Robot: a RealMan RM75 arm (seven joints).
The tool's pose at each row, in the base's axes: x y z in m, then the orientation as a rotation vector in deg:
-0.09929 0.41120 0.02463 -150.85 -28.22 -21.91
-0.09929 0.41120 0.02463 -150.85 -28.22 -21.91
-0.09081 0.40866 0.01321 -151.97 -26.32 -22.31
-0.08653 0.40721 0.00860 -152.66 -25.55 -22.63
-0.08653 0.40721 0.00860 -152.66 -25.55 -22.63
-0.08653 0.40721 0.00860 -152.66 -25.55 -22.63
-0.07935 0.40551 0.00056 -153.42 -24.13 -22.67
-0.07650 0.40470 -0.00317 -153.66 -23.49 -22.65
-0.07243 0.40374 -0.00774 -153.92 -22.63 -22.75
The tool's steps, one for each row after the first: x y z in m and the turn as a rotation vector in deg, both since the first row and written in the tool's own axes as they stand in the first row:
0.00000 0.00000 0.00000 0.00 0.00 0.00
0.00304 0.00964 0.01032 -1.08 0.33 1.28
0.00492 0.01424 0.01445 -1.79 0.51 1.77
0.00492 0.01424 0.01445 -1.79 0.51 1.77
0.00492 0.01424 0.01445 -1.79 0.51 1.77
0.00818 0.02143 0.02198 -2.48 0.60 2.76
0.00925 0.02460 0.02538 -2.69 0.64 3.21
0.01109 0.02868 0.02966 -2.95 0.79 3.79

